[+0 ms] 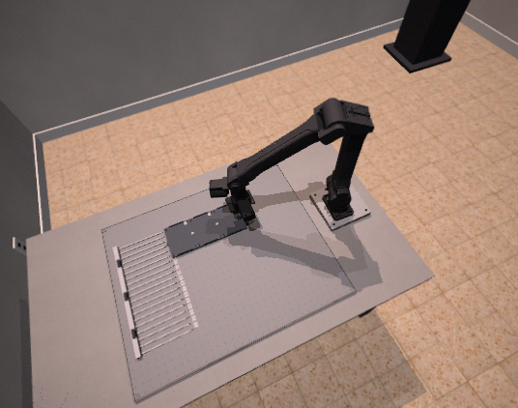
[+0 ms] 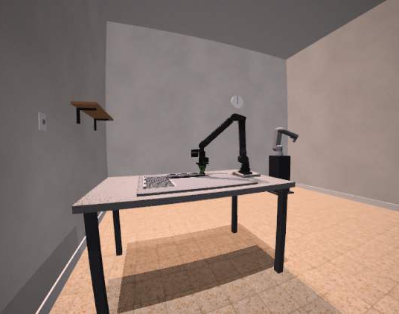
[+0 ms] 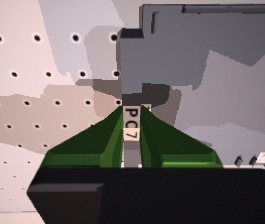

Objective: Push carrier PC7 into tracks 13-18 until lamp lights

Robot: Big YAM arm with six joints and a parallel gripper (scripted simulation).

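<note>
The carrier PC7 lies 160 mm ahead of my hand, 10 mm to the left of it and 10 mm below it.
</note>
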